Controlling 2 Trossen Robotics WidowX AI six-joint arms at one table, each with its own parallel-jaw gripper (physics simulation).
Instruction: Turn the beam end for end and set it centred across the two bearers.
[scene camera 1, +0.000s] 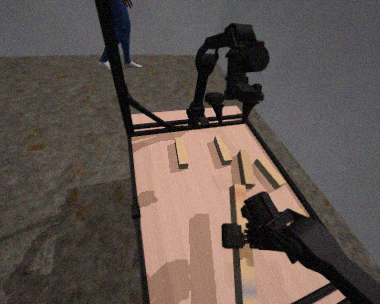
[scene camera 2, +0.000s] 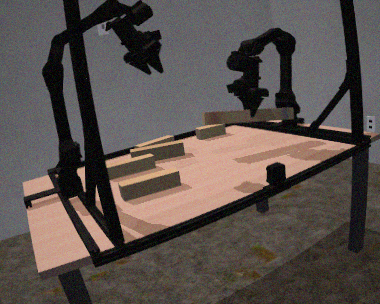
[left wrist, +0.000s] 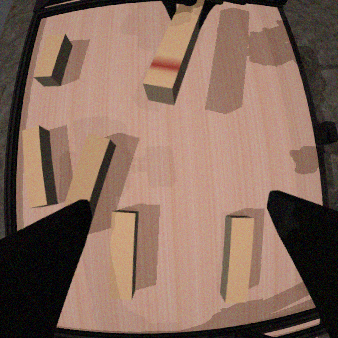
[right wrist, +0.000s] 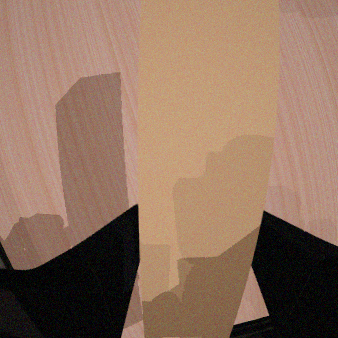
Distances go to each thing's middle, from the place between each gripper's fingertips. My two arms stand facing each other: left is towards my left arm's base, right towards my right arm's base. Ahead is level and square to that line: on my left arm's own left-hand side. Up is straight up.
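My right hand: right at the long beam (right wrist: 207, 84). From my left hand, the long beam: 5 cm behind, 31 cm to the right, 20 cm below.
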